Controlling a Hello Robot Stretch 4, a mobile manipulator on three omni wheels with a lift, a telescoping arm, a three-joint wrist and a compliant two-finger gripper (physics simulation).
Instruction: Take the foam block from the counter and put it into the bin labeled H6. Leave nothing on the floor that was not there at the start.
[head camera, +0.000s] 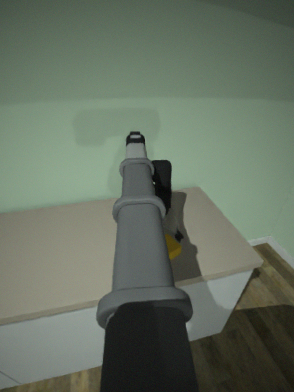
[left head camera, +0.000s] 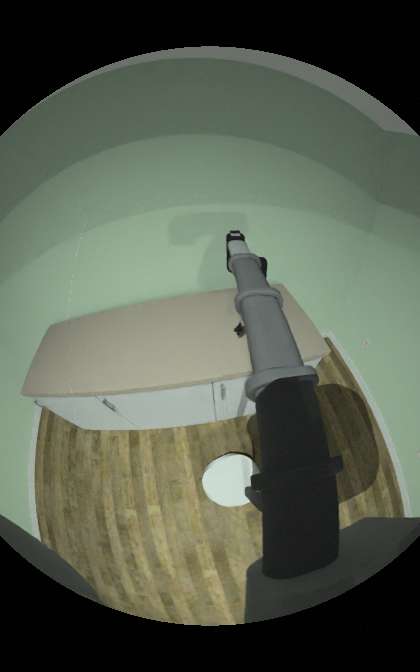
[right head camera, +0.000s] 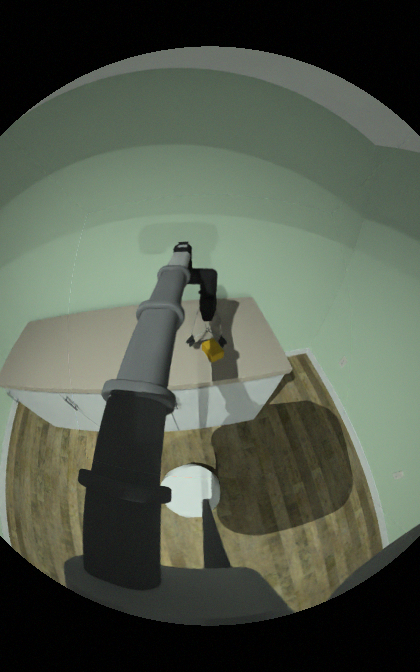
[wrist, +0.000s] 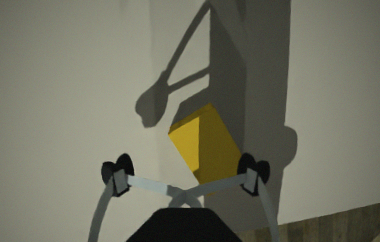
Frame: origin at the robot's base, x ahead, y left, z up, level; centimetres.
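Seen in the pictures: gripper, fingertip midpoint: (wrist: 185, 167).
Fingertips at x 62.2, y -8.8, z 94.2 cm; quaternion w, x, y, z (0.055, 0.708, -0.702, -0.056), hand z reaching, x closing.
A point is followed by its place in that frame.
The yellow foam block (head camera: 173, 246) {y -13.3, x 61.1, z 92.8 cm} (right head camera: 213, 350) (wrist: 207, 145) {y -11.2, x 64.2, z 92.8 cm} rests on the beige counter (head camera: 60, 250) {y 34.6, x 66.3, z 88.3 cm} (left head camera: 140, 345) (right head camera: 100, 345) (wrist: 60, 100) {y 8.1, x 68.9, z 88.3 cm}, turned at an angle. My gripper (right head camera: 206, 342) (wrist: 185, 167) {y -8.8, x 62.2, z 94.2 cm} is open and points down above the counter, with nothing held. In the wrist view the block's near end shows between the fingertips, closer to the right finger, which overlaps its right edge. Most of the block lies ahead of the fingertips. In the head view the arm hides part of the block and gripper; in the left head view it hides the block. No H6 label shows.
A white round object (left head camera: 227, 480) (right head camera: 187, 490) is on the wooden floor (left head camera: 150, 525) (right head camera: 280, 465) in front of the white cabinet (left head camera: 165, 407) (right head camera: 230, 400). The green wall (head camera: 50, 165) {y 46.6, x 106.9, z 110.1 cm} stands behind the counter. The counter's right end and front edge are near the block.
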